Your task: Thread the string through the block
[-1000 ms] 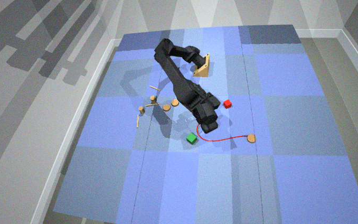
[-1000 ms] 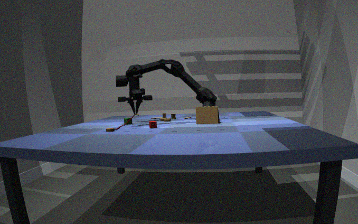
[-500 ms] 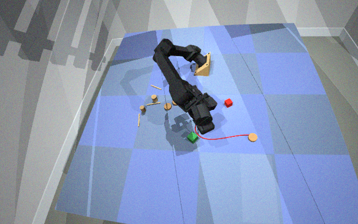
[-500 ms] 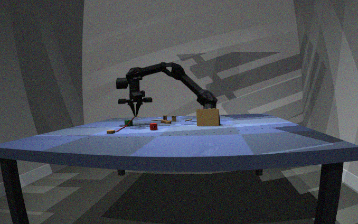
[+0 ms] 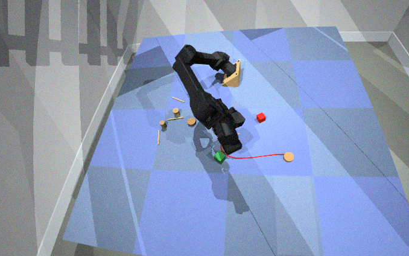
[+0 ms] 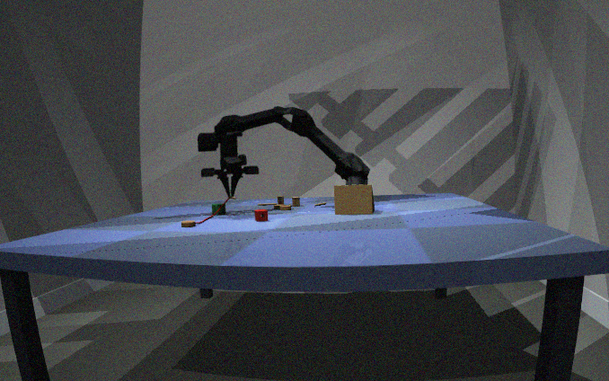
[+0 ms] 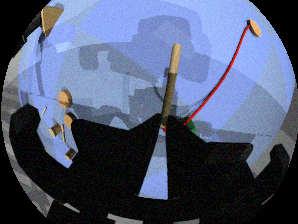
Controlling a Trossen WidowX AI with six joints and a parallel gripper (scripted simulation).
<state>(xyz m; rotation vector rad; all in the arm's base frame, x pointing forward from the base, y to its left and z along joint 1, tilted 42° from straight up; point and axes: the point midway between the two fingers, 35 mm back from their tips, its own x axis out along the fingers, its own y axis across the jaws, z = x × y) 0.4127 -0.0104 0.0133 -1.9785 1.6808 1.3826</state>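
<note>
My gripper tip is 150 mm to the right of the red cube, 140 mm past it and 40 mm above it. The rest, counted from my gripper tip: thin wooden stick 10 mm to the left, 10 mm behind; then green cube 50 mm ahead, 40 mm below, 20 mm to the right; then round wooden button 260 mm to the left, 50 mm below, 40 mm ahead.
</note>
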